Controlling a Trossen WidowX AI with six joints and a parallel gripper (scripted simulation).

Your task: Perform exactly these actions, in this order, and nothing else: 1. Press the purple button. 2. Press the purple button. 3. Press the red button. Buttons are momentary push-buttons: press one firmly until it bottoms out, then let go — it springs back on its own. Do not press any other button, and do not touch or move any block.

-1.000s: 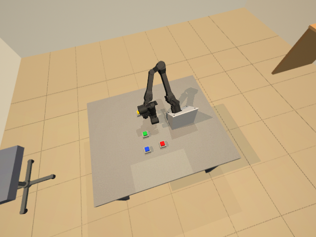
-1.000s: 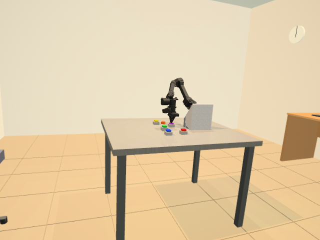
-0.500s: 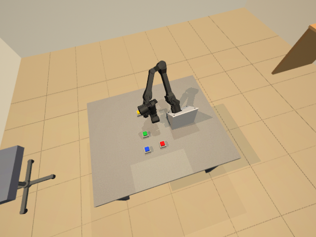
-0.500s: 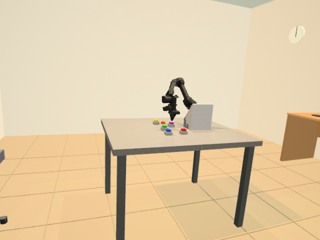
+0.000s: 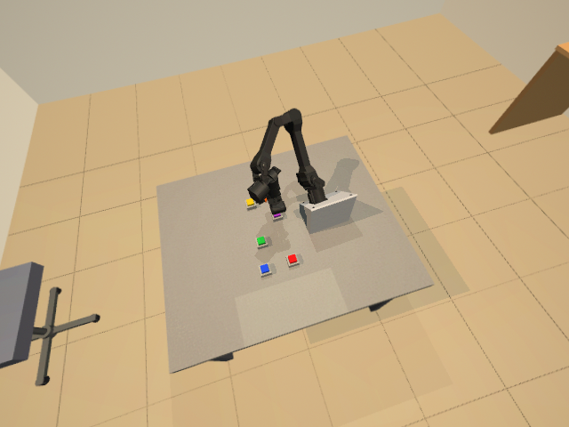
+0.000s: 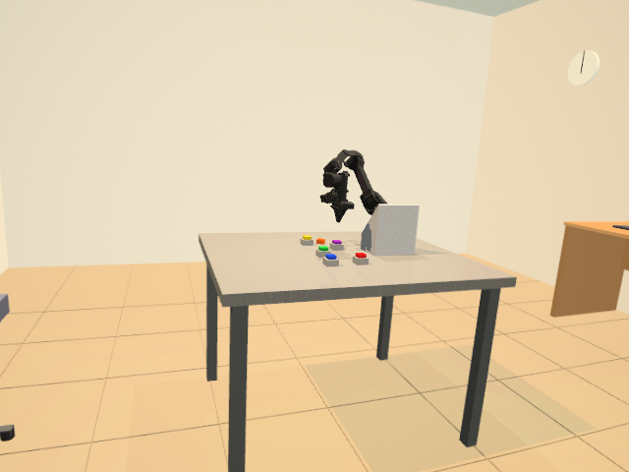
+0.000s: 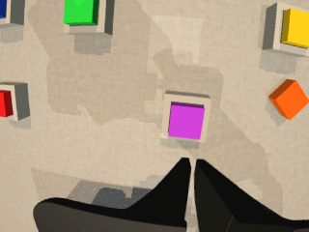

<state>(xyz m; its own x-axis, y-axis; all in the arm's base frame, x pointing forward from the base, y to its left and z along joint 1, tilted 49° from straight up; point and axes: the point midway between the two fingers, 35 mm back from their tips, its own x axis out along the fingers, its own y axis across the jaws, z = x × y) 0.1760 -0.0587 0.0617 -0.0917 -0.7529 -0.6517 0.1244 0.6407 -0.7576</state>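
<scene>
Now: the red button 30 mm ahead of my gripper tip, 240 mm to the left of it and 90 mm below it. Round my gripper tip: yellow button: 90 mm ahead, 120 mm to the right, 90 mm below; purple button: 90 mm below; orange block: 10 mm ahead, 120 mm to the right, 110 mm below.
</scene>
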